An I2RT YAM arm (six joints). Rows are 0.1 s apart.
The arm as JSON. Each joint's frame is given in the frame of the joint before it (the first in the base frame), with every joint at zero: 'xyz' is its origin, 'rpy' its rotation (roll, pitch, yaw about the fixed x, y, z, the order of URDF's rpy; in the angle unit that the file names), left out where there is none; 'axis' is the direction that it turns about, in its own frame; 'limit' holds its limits. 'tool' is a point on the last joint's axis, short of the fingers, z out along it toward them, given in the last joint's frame.
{
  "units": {
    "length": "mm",
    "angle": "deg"
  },
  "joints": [
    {
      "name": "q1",
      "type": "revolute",
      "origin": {
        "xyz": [
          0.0,
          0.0,
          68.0
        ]
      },
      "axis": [
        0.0,
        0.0,
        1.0
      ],
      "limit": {
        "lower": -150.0,
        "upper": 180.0
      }
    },
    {
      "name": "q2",
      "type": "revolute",
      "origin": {
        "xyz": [
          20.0,
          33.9,
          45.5
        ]
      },
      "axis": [
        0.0,
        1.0,
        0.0
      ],
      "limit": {
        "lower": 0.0,
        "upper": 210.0
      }
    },
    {
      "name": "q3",
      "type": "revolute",
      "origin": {
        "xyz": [
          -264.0,
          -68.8,
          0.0
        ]
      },
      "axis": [
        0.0,
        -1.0,
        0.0
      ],
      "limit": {
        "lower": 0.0,
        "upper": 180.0
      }
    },
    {
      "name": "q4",
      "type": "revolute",
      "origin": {
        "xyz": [
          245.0,
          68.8,
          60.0
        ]
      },
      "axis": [
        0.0,
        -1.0,
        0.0
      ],
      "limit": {
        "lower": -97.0,
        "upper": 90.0
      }
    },
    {
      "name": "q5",
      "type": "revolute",
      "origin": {
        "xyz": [
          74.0,
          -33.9,
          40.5
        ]
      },
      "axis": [
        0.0,
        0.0,
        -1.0
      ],
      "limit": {
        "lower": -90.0,
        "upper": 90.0
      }
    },
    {
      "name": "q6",
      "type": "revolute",
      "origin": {
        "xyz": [
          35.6,
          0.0,
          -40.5
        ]
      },
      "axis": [
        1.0,
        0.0,
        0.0
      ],
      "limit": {
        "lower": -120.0,
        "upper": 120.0
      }
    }
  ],
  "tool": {
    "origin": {
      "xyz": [
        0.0,
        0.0,
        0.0
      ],
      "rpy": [
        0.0,
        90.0,
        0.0
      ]
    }
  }
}
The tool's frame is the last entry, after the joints.
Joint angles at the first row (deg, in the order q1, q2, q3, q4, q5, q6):
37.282 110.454 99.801 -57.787 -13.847 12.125
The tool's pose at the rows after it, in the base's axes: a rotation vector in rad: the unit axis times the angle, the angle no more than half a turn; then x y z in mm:
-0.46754 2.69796 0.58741 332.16 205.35 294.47
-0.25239 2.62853 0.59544 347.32 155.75 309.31
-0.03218 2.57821 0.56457 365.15 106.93 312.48
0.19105 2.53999 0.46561 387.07 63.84 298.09
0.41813 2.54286 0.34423 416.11 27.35 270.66
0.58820 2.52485 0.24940 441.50 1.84 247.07
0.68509 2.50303 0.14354 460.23 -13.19 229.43
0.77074 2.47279 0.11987 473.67 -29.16 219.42
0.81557 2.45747 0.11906 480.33 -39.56 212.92
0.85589 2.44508 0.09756 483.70 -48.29 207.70
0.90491 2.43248 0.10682 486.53 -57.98 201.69
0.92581 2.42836 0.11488 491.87 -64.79 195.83
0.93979 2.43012 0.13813 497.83 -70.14 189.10
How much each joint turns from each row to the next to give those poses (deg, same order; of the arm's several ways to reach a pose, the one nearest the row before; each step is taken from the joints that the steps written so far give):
-6.905 -5.280 -3.312 3.972 -1.118 2.270
-7.667 -3.777 -2.337 3.285 -0.652 1.883
-7.808 -0.987 -1.093 2.795 0.255 2.051
-6.613 1.938 -1.120 4.142 3.408 2.459
-5.152 6.196 2.324 1.665 4.626 3.253
-3.163 6.269 3.685 1.281 4.045 3.118
-1.513 5.036 3.641 0.590 4.616 1.539
-1.800 3.597 3.269 0.431 1.117 1.888
-1.191 1.958 1.627 0.378 -0.033 0.914
-0.932 1.257 0.892 0.135 0.853 0.697
-1.128 1.209 0.655 0.354 -0.435 1.227
-0.747 1.784 1.654 0.003 -0.511 0.327
-0.602 2.005 1.892 -0.092 -1.179 0.278

